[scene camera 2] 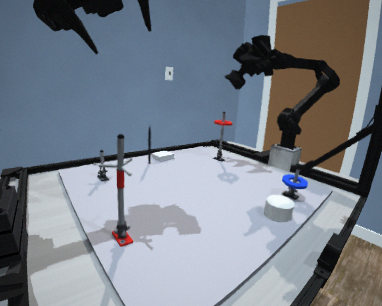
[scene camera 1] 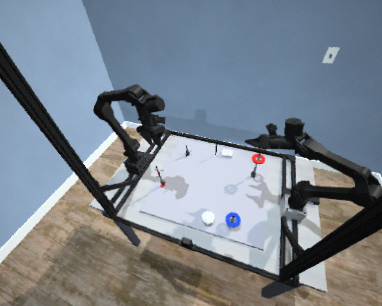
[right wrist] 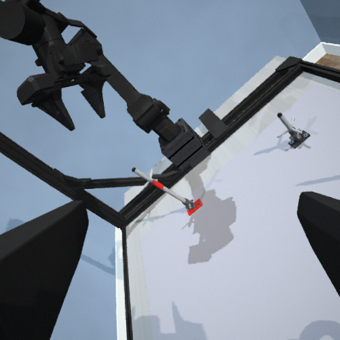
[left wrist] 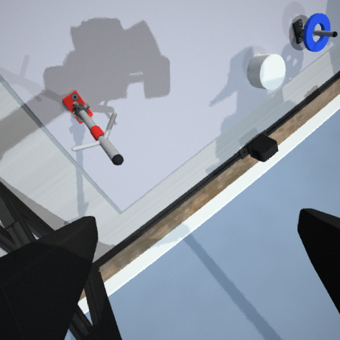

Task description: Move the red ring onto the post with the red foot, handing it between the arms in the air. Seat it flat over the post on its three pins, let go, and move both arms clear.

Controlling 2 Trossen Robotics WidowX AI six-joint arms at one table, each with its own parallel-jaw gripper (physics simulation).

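Pixels of known places: left gripper, between the fingertips: [scene camera 2: 123,41] [scene camera 1: 155,145]; right gripper, between the fingertips: [scene camera 2: 232,68] [scene camera 1: 246,141]; left arm's base, origin of its link: [scene camera 1: 134,159]; right arm's base, origin of its link: [scene camera 2: 286,146] [scene camera 1: 295,204].
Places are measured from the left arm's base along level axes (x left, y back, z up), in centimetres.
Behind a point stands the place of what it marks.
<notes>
The red ring [scene camera 1: 254,161] {z 5.5, x 18.3, y -68.9 cm} [scene camera 2: 218,122] {z 5.9, x 20.0, y -67.3 cm} lies flat, high on a thin grey post with a black foot, at the back right of the mat. The post with the red foot [scene camera 1: 159,175] {z 2.0, x -6.9, y -22.0 cm} [scene camera 2: 120,205] {z -1.9, x -6.3, y -21.2 cm} [left wrist: 89,121] [right wrist: 172,192] stands upright on the left, with a red band and pins sticking out above it; it bears no ring. My left gripper [scene camera 2: 122,41] {z 23.1, x -4.8, y -22.6 cm} [left wrist: 197,223] [right wrist: 88,123] is open and empty, high above the left side. My right gripper [right wrist: 193,207] is open and empty, raised near the red ring's post in scene camera 1.
A blue ring [scene camera 1: 227,220] {z -4.8, x -15.1, y -63.4 cm} [scene camera 2: 287,180] {z -4.5, x -12.4, y -63.7 cm} [left wrist: 308,36] sits on a post near a white cylinder [scene camera 1: 208,217] {z -6.1, x -16.5, y -54.1 cm} [scene camera 2: 279,210] {z -6.6, x -17.9, y -51.0 cm} [left wrist: 273,71]. A short pinned post [scene camera 1: 187,151] [scene camera 2: 102,165] [right wrist: 286,122], a thin black rod [scene camera 2: 149,145] {z -2.8, x 29.4, y -43.7 cm} and a white block [scene camera 1: 227,153] {z -7.6, x 31.8, y -51.5 cm} [scene camera 2: 163,156] {z -7.9, x 30.1, y -49.9 cm} stand toward the back.
</notes>
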